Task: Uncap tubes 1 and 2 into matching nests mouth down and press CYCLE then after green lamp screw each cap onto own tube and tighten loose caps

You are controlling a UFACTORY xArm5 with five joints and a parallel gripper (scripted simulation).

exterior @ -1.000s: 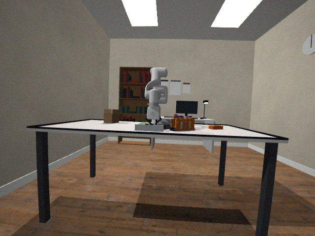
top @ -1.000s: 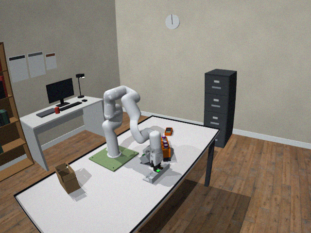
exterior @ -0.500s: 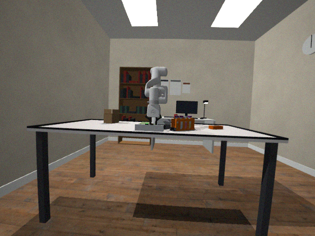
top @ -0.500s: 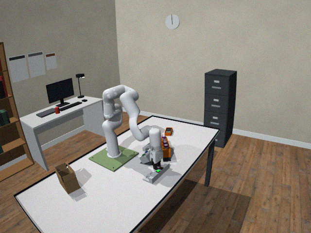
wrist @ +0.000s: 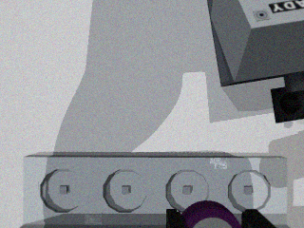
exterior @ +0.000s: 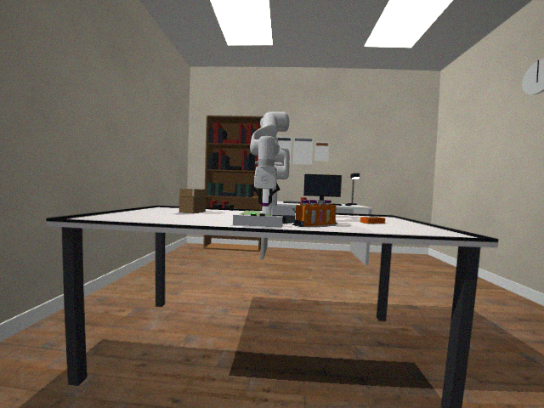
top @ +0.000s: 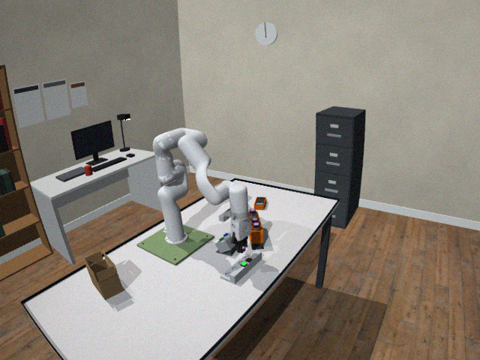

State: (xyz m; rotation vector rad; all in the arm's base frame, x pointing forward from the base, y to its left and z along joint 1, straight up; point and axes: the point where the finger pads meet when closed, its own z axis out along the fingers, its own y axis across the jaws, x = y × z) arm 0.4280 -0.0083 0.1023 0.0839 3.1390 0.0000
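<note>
Right now the purple cap marked 1 is 12 cm behind my hand and 31 cm to the left of it. The rest, counted from my hand: grey key housing: 14 cm behind, 8 cm to the left, 6 cm below; then purple cap marked 2: 2 cm below; then green ready key: 16 cm behind, 6 cm to the left, 5 cm below.
</note>
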